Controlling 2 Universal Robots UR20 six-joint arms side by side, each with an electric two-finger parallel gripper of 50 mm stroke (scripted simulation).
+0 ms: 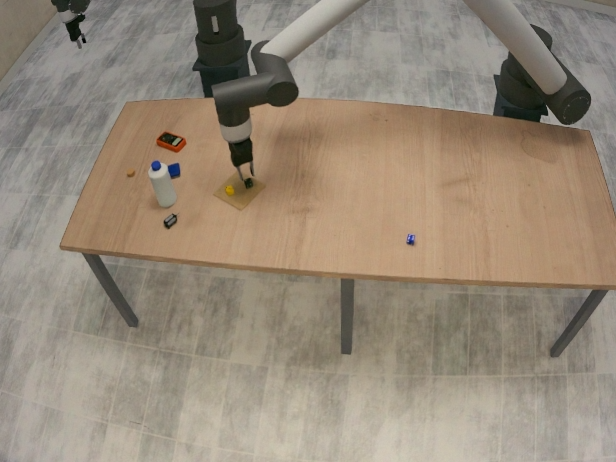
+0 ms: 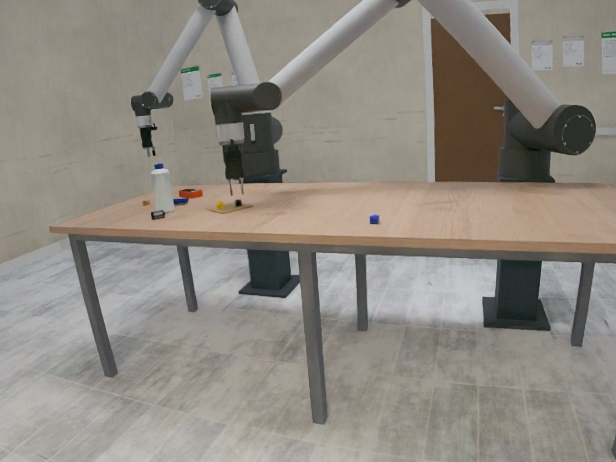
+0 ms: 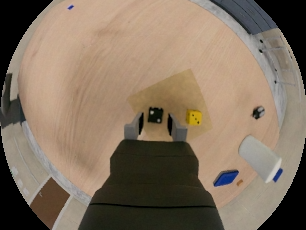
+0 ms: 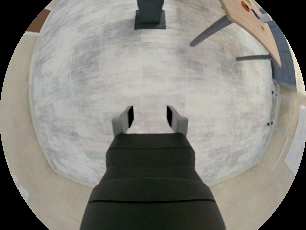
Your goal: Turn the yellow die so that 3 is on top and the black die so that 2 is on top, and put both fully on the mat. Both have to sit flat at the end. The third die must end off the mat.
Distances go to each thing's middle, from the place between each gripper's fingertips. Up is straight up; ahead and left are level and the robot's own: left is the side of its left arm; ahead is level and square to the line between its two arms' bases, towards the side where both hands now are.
Scene:
Right now my left hand is 2 cm short of the tan mat (image 1: 242, 196), 3 cm to the left of it and 7 cm above it. From my left hand the other things lie so: white bottle (image 1: 159, 175): 11 cm ahead, 29 cm to the right, 3 cm above.
I see my right gripper 87 cm short of the white bottle, 95 cm to the right of it and 7 cm above it. Round my right hand: tan mat 78 cm ahead, 122 cm to the left, 16 cm below.

